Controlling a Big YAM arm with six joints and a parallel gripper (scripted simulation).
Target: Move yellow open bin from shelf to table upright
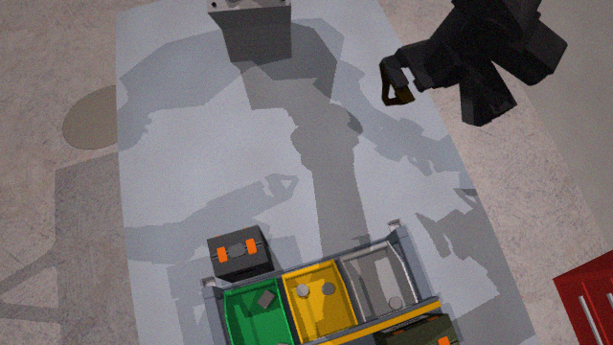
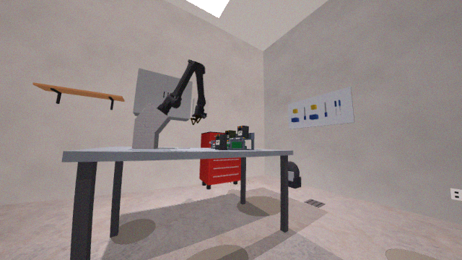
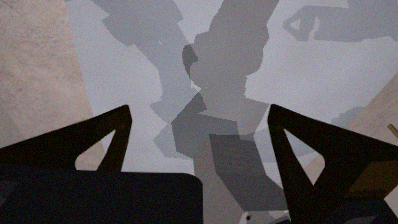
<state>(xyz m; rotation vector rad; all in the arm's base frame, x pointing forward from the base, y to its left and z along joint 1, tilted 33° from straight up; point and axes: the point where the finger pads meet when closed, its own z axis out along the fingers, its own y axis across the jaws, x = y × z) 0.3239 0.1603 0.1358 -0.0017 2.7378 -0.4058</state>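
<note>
My gripper is now 230 mm short of the yellow bin, 260 mm to the left of it and 210 mm above it. Also, from my hand: green bin (210 mm ahead, 370 mm to the right, 210 mm below); then grey bin (250 mm ahead, 150 mm to the right, 210 mm below).
</note>
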